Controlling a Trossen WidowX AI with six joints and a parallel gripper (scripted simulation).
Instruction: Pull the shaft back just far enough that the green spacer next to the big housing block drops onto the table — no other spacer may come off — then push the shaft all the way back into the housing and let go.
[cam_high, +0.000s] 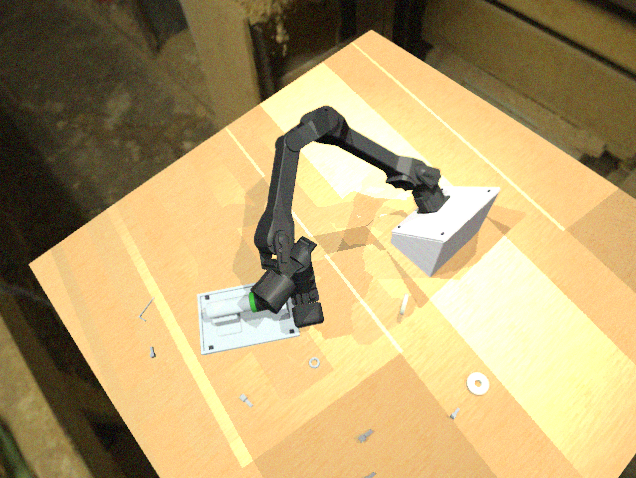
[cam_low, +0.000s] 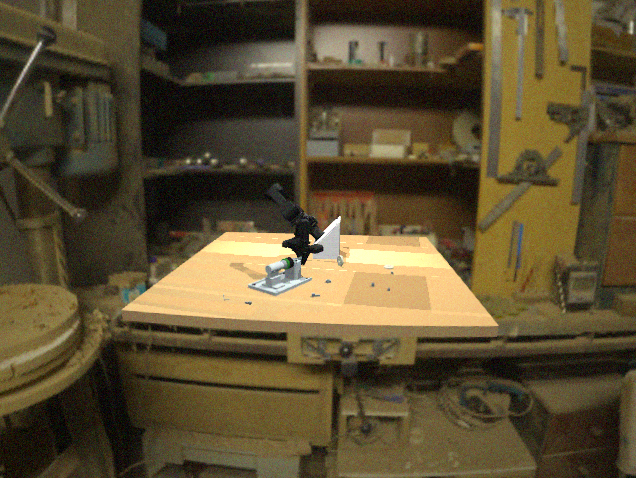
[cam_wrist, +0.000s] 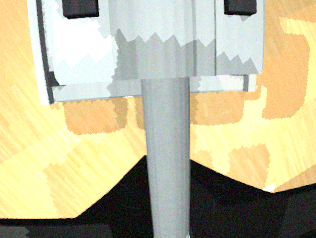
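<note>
Now: the grey shaft 60 mm ahead of my gripper tip, 50 mm to the right of it and 30 mm above it. The rest, counted from my gripper tip: green spacer (90 mm ahead, 70 mm to the right, 30 mm above); allen key (300 mm to the right, 270 mm ahead, 40 mm below).
</note>
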